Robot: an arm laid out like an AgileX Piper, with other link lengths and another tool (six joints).
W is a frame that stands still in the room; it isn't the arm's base.
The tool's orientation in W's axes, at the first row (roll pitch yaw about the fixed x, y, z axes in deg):
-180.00, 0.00, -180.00
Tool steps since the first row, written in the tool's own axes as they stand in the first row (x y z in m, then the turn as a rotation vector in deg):
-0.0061, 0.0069, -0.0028, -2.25, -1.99, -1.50
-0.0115, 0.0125, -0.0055, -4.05, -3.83, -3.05
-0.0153, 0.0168, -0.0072, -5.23, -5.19, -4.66
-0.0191, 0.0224, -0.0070, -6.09, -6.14, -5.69
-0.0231, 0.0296, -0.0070, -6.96, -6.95, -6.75
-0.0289, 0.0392, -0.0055, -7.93, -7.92, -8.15
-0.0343, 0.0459, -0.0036, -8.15, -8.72, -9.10
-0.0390, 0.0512, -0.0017, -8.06, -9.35, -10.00
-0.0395, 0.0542, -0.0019, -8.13, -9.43, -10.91
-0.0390, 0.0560, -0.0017, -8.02, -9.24, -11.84
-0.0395, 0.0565, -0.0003, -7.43, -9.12, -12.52
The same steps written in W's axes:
0.0061, 0.0069, 0.0028, 2.25, -1.99, 1.50
0.0115, 0.0125, 0.0055, 4.05, -3.83, 3.05
0.0153, 0.0168, 0.0072, 5.23, -5.19, 4.66
0.0191, 0.0224, 0.0070, 6.09, -6.14, 5.69
0.0231, 0.0296, 0.0070, 6.96, -6.95, 6.75
0.0289, 0.0392, 0.0055, 7.93, -7.92, 8.15
0.0343, 0.0459, 0.0036, 8.15, -8.72, 9.10
0.0390, 0.0512, 0.0017, 8.06, -9.35, 10.00
0.0395, 0.0542, 0.0019, 8.13, -9.43, 10.91
0.0390, 0.0560, 0.0017, 8.02, -9.24, 11.84
0.0395, 0.0565, 0.0003, 7.43, -9.12, 12.52

